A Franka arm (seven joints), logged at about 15 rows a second.
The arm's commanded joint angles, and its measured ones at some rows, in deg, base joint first. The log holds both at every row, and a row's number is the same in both.
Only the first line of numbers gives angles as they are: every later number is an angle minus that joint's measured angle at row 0.
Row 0, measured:
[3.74, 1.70, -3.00, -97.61, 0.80, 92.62, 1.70]
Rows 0 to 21, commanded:
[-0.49, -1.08, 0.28, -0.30, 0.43, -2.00, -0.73]
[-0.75, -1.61, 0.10, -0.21, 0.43, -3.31, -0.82]
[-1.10, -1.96, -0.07, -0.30, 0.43, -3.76, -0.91]
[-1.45, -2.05, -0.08, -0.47, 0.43, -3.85, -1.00]
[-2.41, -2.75, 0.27, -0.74, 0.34, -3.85, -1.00]
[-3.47, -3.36, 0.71, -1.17, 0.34, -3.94, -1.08]
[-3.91, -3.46, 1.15, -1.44, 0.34, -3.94, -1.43]
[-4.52, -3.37, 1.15, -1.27, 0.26, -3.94, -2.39]
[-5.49, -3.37, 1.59, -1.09, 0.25, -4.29, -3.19]
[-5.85, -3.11, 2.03, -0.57, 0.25, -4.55, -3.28]
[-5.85, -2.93, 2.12, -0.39, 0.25, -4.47, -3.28]
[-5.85, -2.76, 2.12, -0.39, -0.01, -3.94, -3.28]
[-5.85, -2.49, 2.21, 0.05, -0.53, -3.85, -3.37]
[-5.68, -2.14, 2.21, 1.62, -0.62, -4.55, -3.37]
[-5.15, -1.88, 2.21, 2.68, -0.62, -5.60, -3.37]
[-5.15, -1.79, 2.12, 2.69, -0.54, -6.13, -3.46]
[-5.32, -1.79, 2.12, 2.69, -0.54, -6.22, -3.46]
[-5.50, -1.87, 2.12, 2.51, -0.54, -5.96, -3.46]
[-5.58, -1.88, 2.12, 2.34, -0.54, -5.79, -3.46]
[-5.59, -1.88, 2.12, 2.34, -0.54, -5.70, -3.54]
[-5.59, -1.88, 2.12, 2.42, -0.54, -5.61, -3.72]
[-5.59, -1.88, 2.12, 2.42, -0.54, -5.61, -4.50]
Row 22, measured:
[-4.91, -2.21, 1.61, 1.38, -0.13, -4.55, -2.98]
